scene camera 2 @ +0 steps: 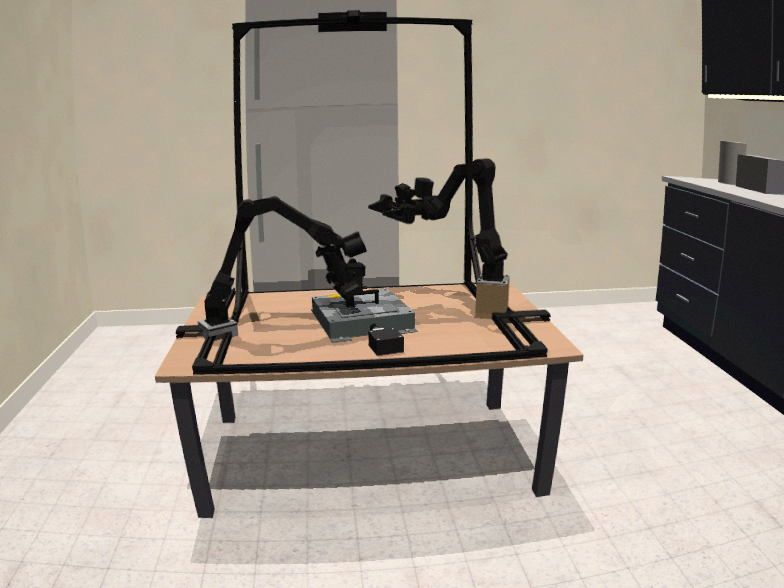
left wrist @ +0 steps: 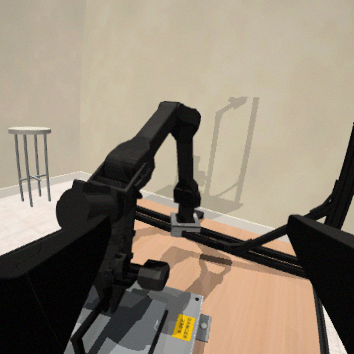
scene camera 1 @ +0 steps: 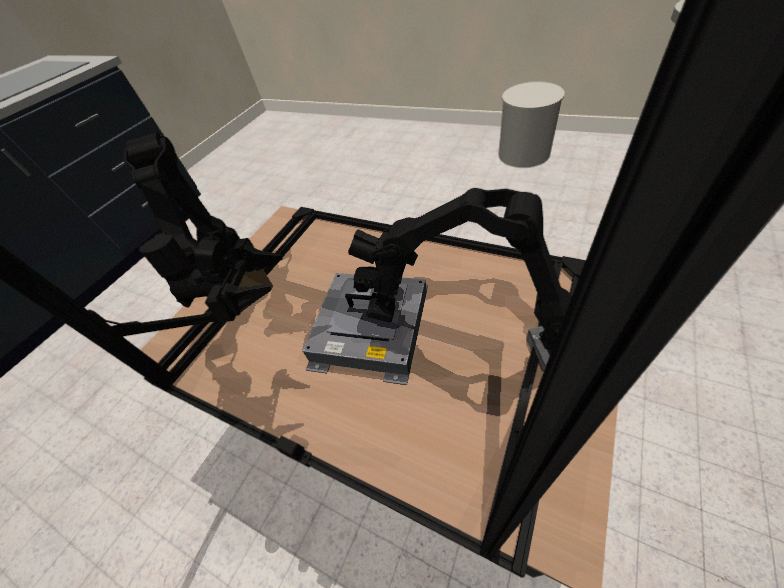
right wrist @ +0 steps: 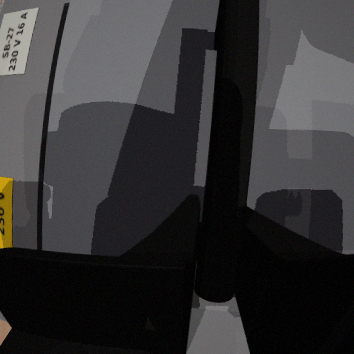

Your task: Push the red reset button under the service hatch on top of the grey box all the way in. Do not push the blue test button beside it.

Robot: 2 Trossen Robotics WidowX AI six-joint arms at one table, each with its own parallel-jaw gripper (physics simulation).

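The grey box (scene camera 1: 355,362) (scene camera 2: 373,324) (right wrist: 22,107) stands mid-table. Its service hatch (right wrist: 115,55) looks flat on top, with a raised black bar handle (scene camera 1: 359,295) (scene camera 2: 377,296) (left wrist: 89,320) (right wrist: 231,125). My right gripper (scene camera 1: 383,311) (scene camera 2: 350,303) (right wrist: 206,203) is low over the box top, shut on the hatch handle, with a dark finger on each side of the bar. My left gripper (scene camera 1: 276,272) (scene camera 2: 381,211) is open and empty, raised above the table and apart from the box. The red reset button and blue test button do not show in any view.
A small black box (scene camera 2: 386,341) stands beside the grey box, near the table edge in scene camera 2. A brown block (scene camera 2: 492,298) is under my left arm's base. Black frame rails (scene camera 2: 291,367) run along the table (scene camera 1: 405,455), with upright posts (scene camera 2: 238,126).
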